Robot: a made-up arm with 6 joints. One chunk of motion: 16 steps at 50 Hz.
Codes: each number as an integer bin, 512 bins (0 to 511) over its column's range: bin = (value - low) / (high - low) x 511, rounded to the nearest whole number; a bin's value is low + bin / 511 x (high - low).
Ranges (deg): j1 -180.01..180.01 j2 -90..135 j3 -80.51..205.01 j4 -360.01..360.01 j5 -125..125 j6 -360.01..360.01
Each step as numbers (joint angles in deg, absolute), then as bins.
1 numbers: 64.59 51.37 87.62 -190.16 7.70 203.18
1 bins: 347 321 301 121 271 400
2 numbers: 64.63 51.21 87.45 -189.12 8.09 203.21
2 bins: 347 321 301 121 272 400
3 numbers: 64.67 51.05 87.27 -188.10 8.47 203.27
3 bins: 347 320 300 122 273 400
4 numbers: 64.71 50.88 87.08 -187.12 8.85 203.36
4 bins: 347 320 300 123 274 400
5 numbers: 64.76 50.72 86.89 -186.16 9.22 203.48
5 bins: 347 320 300 123 274 400
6 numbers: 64.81 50.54 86.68 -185.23 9.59 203.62
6 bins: 347 319 299 124 275 400
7 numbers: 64.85 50.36 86.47 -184.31 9.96 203.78
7 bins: 348 319 299 125 276 400
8 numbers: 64.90 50.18 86.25 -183.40 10.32 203.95
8 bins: 348 318 298 125 277 400
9 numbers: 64.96 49.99 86.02 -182.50 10.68 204.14
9 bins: 348 318 298 126 277 400
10 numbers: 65.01 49.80 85.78 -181.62 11.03 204.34
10 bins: 348 318 298 127 278 401
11 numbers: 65.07 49.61 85.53 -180.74 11.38 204.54
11 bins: 348 317 297 127 279 401
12 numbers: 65.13 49.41 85.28 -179.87 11.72 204.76
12 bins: 348 317 297 128 279 401
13 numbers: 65.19 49.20 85.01 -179.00 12.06 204.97
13 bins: 348 316 296 128 280 401
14 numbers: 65.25 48.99 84.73 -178.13 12.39 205.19
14 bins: 348 316 296 129 281 401
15 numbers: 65.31 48.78 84.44 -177.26 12.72 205.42
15 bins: 348 315 295 130 281 401
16 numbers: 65.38 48.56 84.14 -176.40 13.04 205.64
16 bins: 348 315 295 130 282 401
